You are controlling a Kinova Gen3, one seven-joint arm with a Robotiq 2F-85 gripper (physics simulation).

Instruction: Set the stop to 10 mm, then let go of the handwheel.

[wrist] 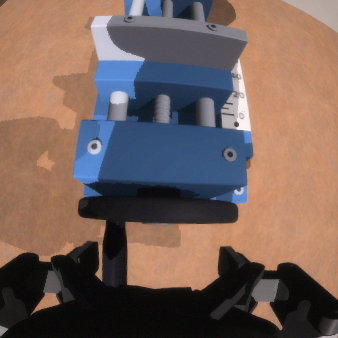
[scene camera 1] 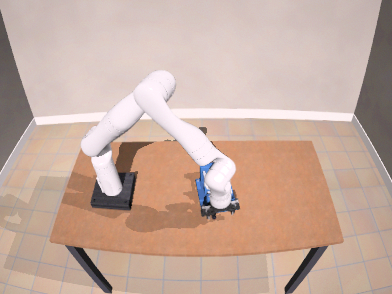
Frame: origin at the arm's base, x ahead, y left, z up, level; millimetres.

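Seen in the pictures: gripper, fingertip midpoint: [wrist: 157, 258] [scene camera 1: 220, 215]; arm's base, link origin: [scene camera 1: 112, 188].
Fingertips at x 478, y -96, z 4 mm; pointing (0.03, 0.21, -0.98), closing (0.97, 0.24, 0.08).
Observation:
Offsets run from my fingertips to a thing's middle. "*": to the spot under its first point. Level surfaces: height alone.
The stop, a grey plate @(* dx -28, dy +115, dz +66 mm) [wrist: 175, 45] on a blue carriage @(dx -33, dy +119, dz +32 mm) [wrist: 165, 79], sits on two rods and a screw in the wrist view. A white scale @(* dx +33, dy +127, dz +12 mm) [wrist: 242, 107] runs along its right side, with 0, 20 and 40 readable; I cannot make out a pointer or exact reading. The black handwheel @(* dx -13, dy +29, dz +75 mm) [wrist: 157, 209] is seen edge-on before the blue front block @(dx -17, dy +57, dz +12 mm) [wrist: 160, 152]. Its crank handle @(dx -28, dy -5, dz +15 mm) [wrist: 115, 255] points towards me. My gripper [wrist: 157, 258] [scene camera 1: 220, 215] is open, with the handle between its fingers, nearer the left one and apart from both. The arm hides most of the wheel in the scene view.
The blue base @(* dx -93, dy +143, dz -33 mm) [scene camera 1: 200, 192] stands on the brown table @(dz -43 mm) [scene camera 1: 280, 190], under my wrist. The arm's black mounting plate [scene camera 1: 112, 201] is at the table's left. The blue rear block @(dx -59, dy +224, dz +12 mm) [wrist: 182, 7] is partly cut off at the wrist view's top.

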